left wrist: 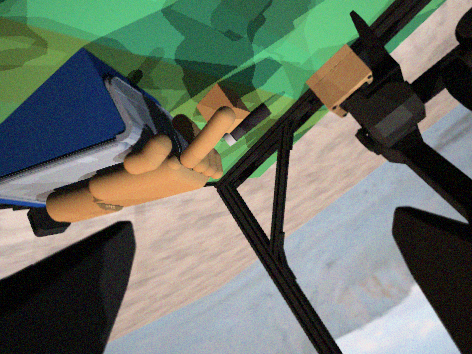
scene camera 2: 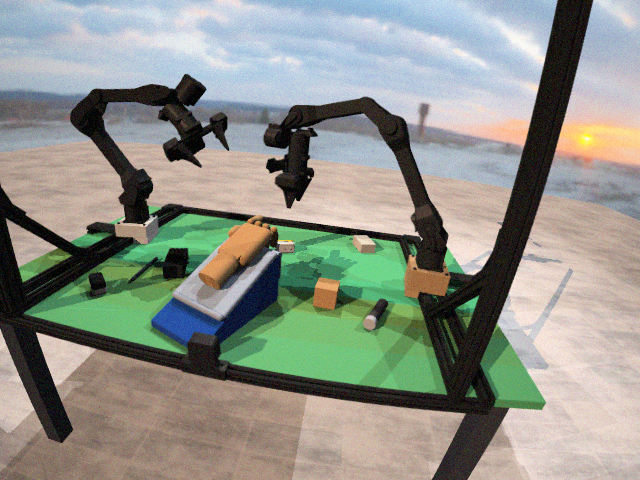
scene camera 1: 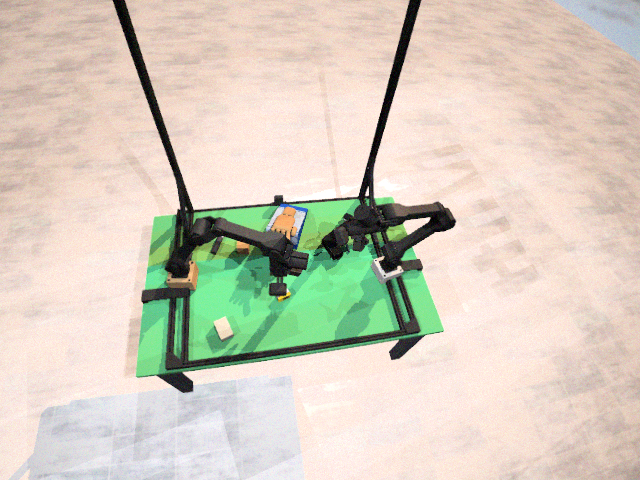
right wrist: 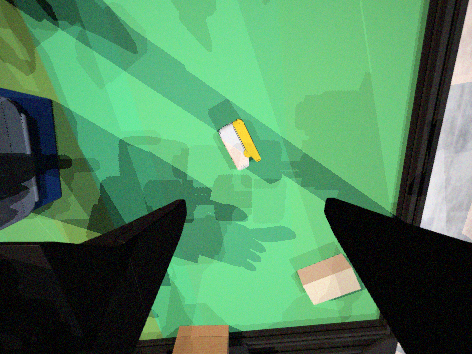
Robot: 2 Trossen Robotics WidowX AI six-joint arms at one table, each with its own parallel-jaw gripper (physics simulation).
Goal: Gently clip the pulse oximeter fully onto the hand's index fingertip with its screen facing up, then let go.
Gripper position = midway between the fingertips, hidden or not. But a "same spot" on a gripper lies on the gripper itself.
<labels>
My left gripper shows in the left wrist view (264, 227), in scene camera 2 and in scene camera 1; in the right wrist view it is out of frame. One and the same spot on my left gripper: (scene camera 1: 352, 227) is (scene camera 2: 196, 120).
</labels>
